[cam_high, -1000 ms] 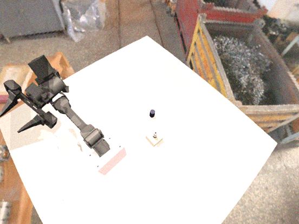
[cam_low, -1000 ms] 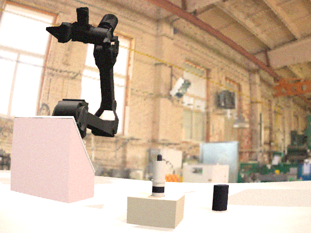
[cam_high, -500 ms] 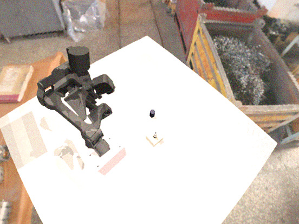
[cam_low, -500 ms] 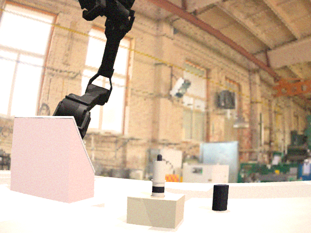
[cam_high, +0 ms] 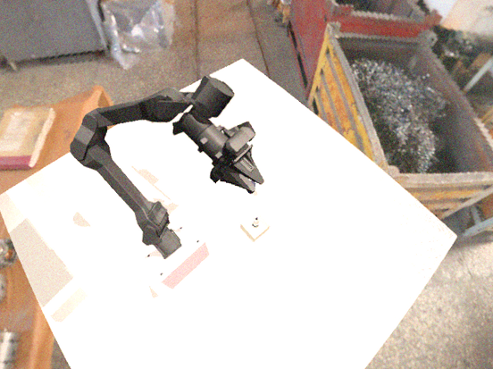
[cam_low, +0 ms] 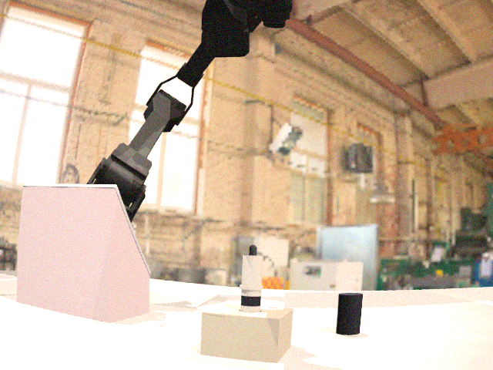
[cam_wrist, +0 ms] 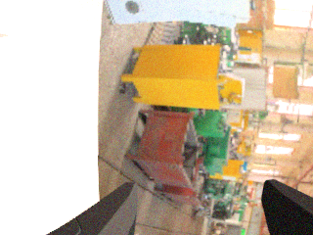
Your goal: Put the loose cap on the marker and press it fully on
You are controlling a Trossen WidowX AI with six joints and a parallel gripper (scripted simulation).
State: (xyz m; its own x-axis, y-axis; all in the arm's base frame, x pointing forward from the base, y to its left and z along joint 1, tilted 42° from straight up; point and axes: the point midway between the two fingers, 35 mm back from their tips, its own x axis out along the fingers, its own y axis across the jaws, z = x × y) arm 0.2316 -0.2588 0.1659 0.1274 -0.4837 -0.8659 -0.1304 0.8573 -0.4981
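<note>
Right now the black marker cap is 390 mm below my gripper tip, 150 mm to the left of it and 140 mm ahead of it. Also, from my gripper tip: beige holder block (390 mm below, 50 mm ahead, 20 mm to the left).
</note>
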